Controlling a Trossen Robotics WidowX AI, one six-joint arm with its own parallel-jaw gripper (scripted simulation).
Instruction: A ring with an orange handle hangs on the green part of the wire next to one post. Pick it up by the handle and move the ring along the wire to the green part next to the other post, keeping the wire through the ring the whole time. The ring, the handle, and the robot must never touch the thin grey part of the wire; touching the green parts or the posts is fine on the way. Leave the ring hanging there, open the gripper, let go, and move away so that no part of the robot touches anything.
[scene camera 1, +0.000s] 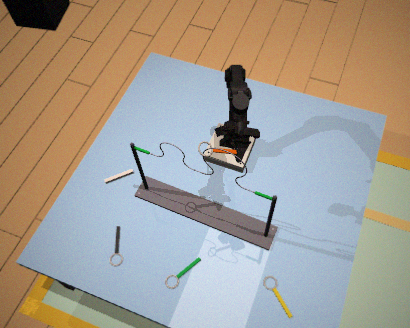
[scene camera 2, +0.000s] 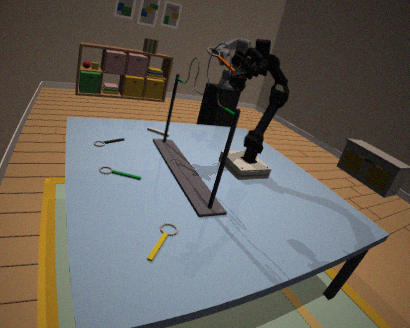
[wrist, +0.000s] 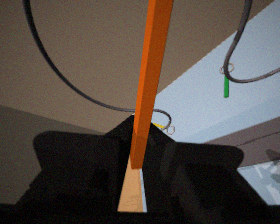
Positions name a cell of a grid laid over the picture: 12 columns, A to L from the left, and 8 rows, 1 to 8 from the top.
In view: my gripper (scene camera 1: G4).
My gripper also shows in scene camera 2 (scene camera 2: G2) and in the wrist view (wrist: F5).
